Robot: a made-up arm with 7 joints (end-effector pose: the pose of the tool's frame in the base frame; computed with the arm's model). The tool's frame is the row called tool. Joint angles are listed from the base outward.
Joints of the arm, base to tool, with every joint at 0 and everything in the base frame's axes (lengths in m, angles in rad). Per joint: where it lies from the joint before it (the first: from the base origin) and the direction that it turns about. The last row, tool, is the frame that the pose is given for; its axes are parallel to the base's.
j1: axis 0 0.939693 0.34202 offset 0 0 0
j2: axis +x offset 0 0 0
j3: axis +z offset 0 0 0
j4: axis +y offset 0.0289 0 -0.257
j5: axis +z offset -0.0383 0 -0.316
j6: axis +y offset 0 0 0
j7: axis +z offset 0 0 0
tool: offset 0 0 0
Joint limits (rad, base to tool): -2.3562..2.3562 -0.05..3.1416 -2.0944..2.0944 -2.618..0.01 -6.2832..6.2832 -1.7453..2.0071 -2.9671..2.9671
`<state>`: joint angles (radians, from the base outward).
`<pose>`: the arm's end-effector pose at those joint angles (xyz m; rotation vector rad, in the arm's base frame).
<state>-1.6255 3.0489 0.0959 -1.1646 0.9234 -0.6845 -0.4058</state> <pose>-0.4054 0.0467 0.3159 -1.9641 0.9260 0.1473</pose>
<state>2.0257 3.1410 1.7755 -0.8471 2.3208 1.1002 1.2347</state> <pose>0.5116 0.0186 -0.2017 -0.5553 0.4846 1.1321</pose>
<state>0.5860 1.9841 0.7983 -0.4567 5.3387 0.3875 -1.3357</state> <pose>0.1506 0.4972 0.2426 1.5463 2.1228 -1.0635</pose>
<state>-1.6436 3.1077 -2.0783 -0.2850 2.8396 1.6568 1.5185</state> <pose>-0.4990 0.2881 0.0241 1.2485 0.5623 -2.0607</pose>
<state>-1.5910 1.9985 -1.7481 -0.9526 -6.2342 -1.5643 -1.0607</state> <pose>0.2231 0.4752 0.1281 -1.3737 0.9713 2.2415</pose>
